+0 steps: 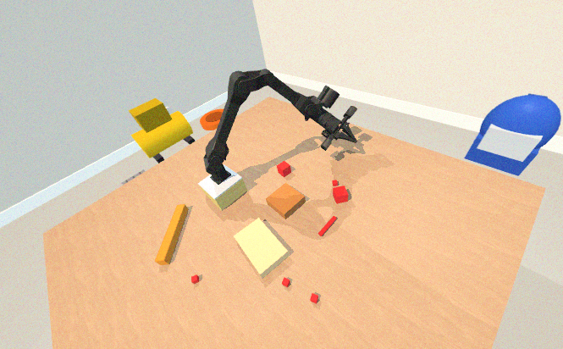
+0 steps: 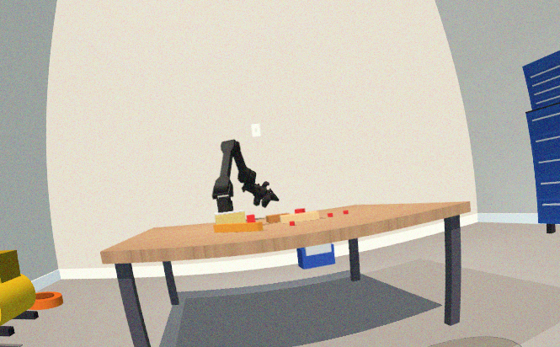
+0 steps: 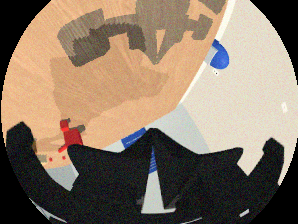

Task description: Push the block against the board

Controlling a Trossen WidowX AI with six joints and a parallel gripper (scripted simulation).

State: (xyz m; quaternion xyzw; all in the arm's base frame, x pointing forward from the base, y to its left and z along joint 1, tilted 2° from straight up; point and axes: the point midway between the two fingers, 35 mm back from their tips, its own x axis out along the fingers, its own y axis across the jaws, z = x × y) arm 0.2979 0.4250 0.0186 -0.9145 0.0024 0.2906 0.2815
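The orange square block lies 8 cm behind my gripper tip, 33 cm to the right of it and 8 cm below it. Round my gripper tip: long orange bar 30 cm behind, 68 cm to the right, 8 cm below; then red strip 10 cm ahead, 32 cm to the right, 9 cm below; then pale yellow board 2 cm behind, 51 cm to the right, 8 cm below.
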